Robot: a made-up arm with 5 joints.
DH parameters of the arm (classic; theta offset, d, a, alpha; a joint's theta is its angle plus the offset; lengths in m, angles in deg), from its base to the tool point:
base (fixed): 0 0.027 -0.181 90
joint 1: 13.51 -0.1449 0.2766 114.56
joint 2: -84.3 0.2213 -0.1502 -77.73
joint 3: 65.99 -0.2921 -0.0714 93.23
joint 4: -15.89 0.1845 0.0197 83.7
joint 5: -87 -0.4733 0.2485 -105.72
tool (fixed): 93.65 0.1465 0 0
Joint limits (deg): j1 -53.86..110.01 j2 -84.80..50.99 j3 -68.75..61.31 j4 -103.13..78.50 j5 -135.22..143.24
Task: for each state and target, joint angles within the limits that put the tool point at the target. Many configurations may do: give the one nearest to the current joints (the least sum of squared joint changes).
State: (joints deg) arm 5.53 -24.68 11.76 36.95 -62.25
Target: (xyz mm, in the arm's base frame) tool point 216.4 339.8 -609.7
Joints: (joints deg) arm 2.20 -25.72 29.18 47.53 -94.29
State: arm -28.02 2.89 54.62 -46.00 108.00
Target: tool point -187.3 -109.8 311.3
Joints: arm -19.58 39.81 61.31 -40.12 72.86
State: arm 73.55 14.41 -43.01 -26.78 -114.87
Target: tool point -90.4 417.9 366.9
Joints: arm 71.37 -5.11 -43.54 -62.89 -109.06
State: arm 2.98 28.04 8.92 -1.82 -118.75
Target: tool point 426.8 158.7 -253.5
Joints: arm 15.80 22.36 -1.46 1.36 -113.29
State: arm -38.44 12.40 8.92 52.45 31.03
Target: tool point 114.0 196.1 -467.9
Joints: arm -52.17 -0.55 0.51 27.40 44.64
